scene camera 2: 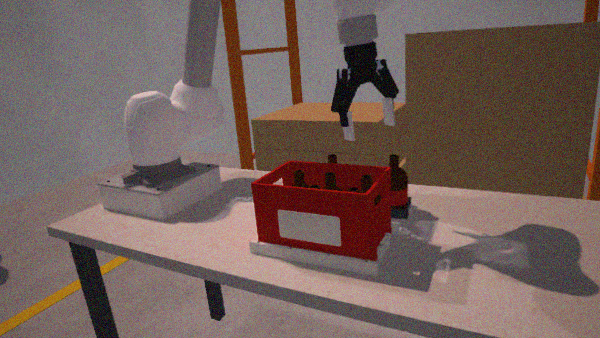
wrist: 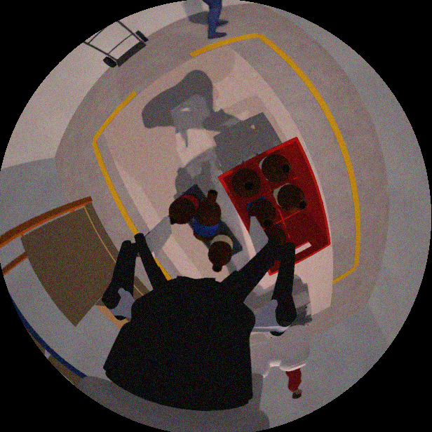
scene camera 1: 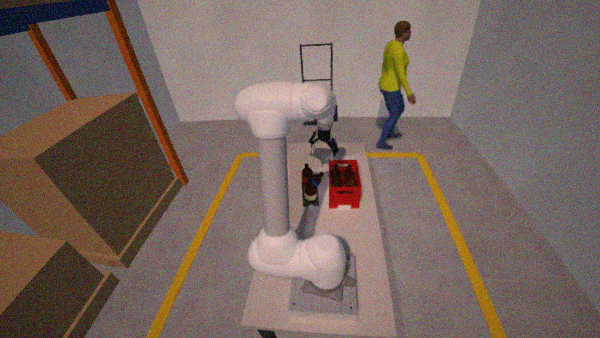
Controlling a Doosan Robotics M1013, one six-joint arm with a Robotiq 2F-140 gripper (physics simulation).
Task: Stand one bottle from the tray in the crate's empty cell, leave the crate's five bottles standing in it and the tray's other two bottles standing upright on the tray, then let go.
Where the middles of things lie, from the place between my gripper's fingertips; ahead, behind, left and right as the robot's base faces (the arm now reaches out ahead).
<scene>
My gripper is now 11 cm to the right of the red-label bottle (scene camera 2: 399, 181) and 17 cm above it.
</scene>
